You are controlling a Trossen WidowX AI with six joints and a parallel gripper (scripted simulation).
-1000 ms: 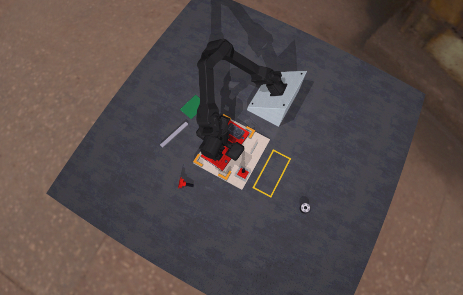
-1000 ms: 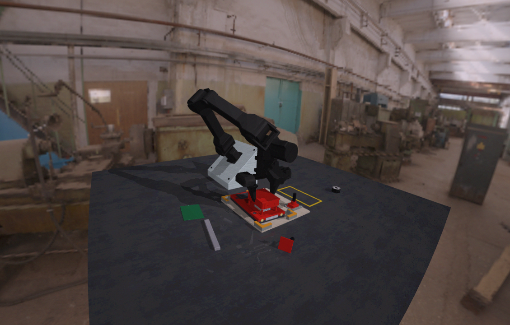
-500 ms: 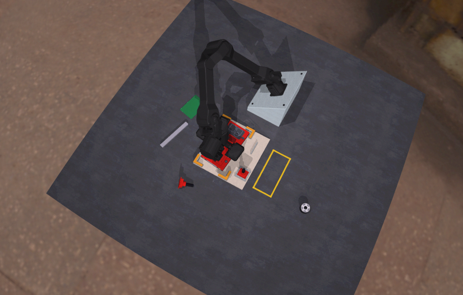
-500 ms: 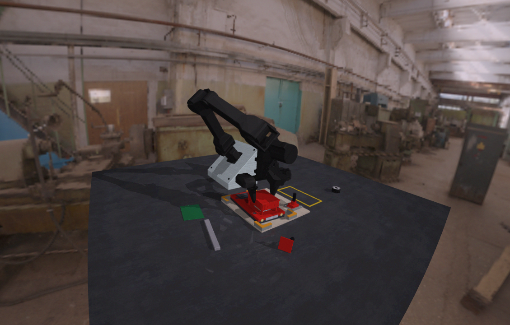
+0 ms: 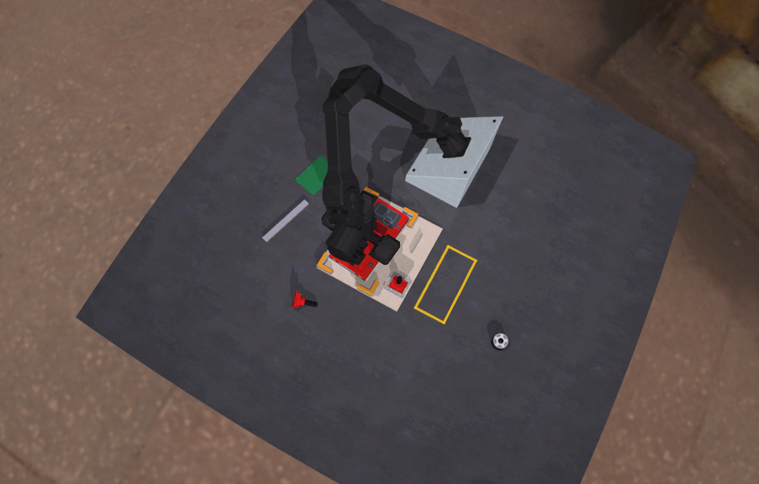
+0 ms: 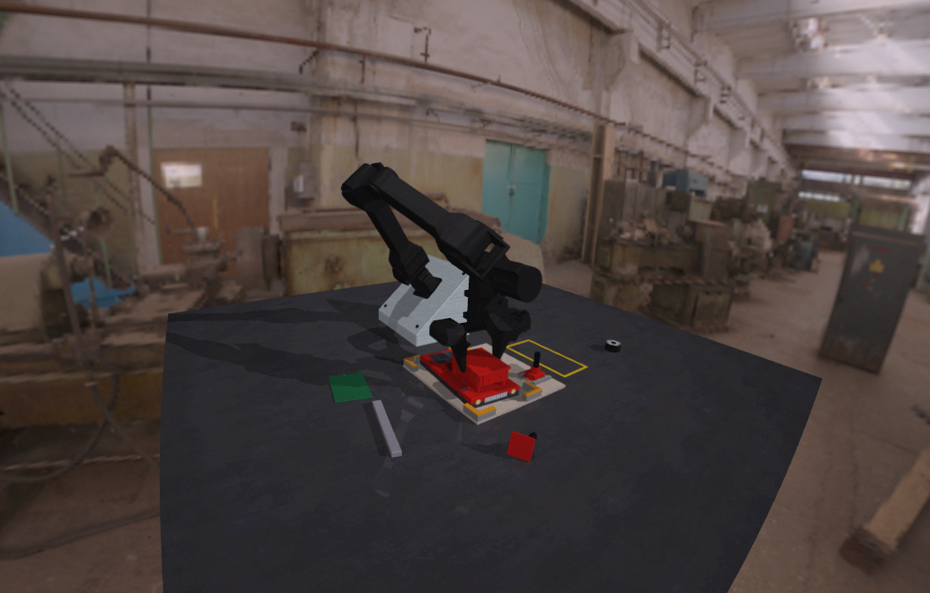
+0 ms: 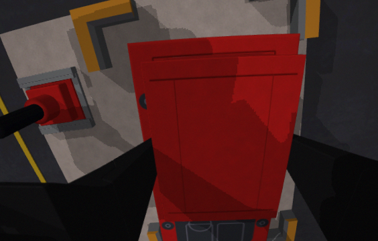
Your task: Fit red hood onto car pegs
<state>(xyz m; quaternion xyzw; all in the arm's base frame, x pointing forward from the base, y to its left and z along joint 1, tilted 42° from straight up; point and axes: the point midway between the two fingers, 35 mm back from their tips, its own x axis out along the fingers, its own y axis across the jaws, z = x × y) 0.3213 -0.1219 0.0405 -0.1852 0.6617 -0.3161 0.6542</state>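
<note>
My gripper tip is 1 cm below the red hood. The rest, counted from my gripper tip: grey engine block: 2 cm below, 1 cm to the left; grey bar: 21 cm to the right, 4 cm below, 1 cm ahead; beige jig plate: 4 cm below, 3 cm to the left, 3 cm behind.
</note>
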